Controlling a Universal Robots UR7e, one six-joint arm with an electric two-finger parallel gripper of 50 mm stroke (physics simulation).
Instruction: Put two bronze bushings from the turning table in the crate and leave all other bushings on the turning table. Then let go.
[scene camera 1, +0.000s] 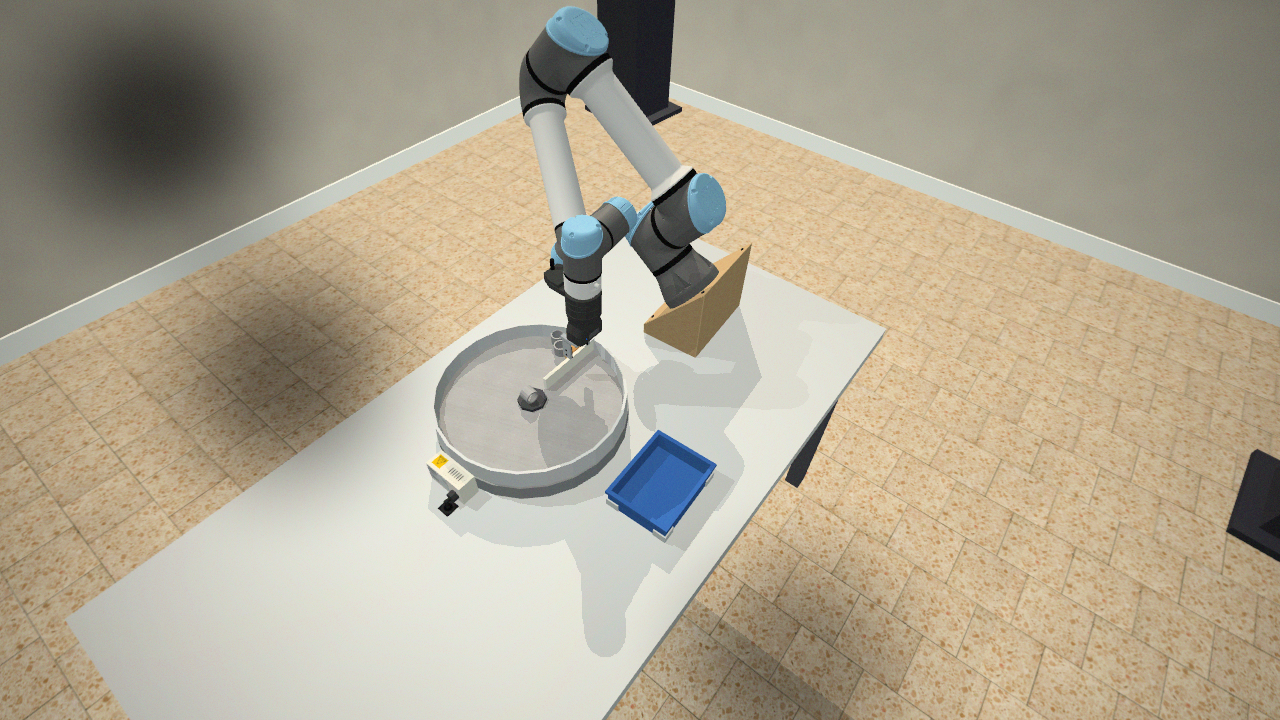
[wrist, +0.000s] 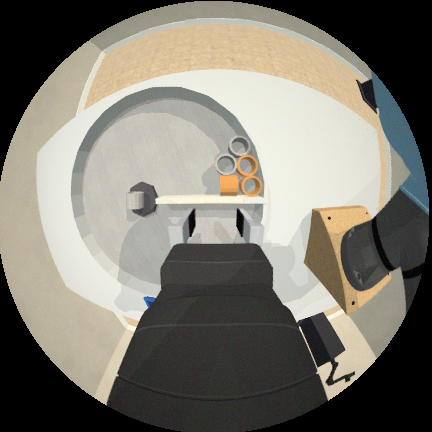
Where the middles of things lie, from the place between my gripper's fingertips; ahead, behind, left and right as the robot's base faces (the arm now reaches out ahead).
I see the blue crate (scene camera 1: 656, 488) 7 cm ahead of my hand, 33 cm to the left of it and 10 cm below it.
